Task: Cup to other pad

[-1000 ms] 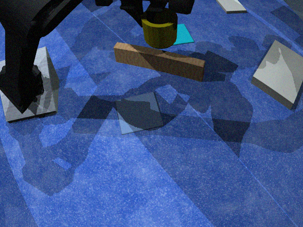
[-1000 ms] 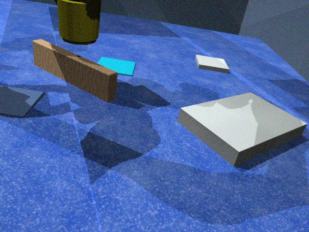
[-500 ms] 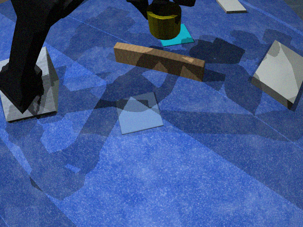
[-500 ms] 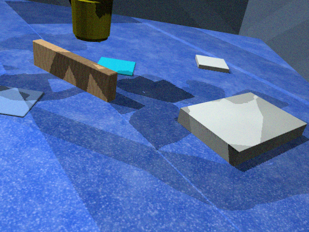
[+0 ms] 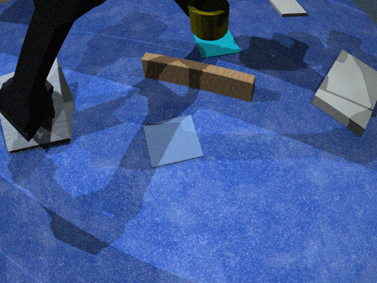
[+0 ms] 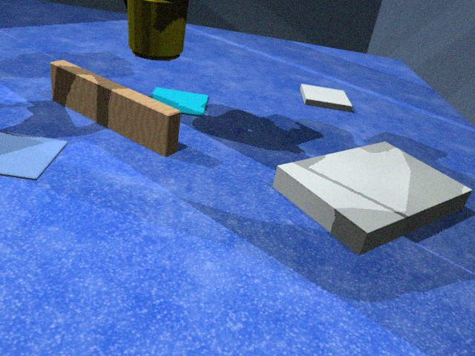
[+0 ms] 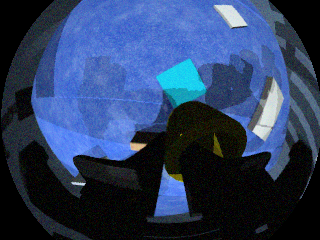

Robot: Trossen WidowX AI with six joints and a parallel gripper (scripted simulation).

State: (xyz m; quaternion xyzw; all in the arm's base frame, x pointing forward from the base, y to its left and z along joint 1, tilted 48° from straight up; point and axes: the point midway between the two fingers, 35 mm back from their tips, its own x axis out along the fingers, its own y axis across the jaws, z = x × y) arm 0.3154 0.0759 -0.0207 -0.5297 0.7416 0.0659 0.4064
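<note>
Right now the cyan pad is 12 cm below my gripper tip, 5 cm ahead of it and 3 cm to the left of it. The rest, counted from my gripper tip: yellow cup (2 cm to the right, 2 cm ahead); pale grey box (28 cm ahead, 17 cm to the right, 10 cm below); wooden block (9 cm below, 7 cm to the right, 2 cm behind).
</note>
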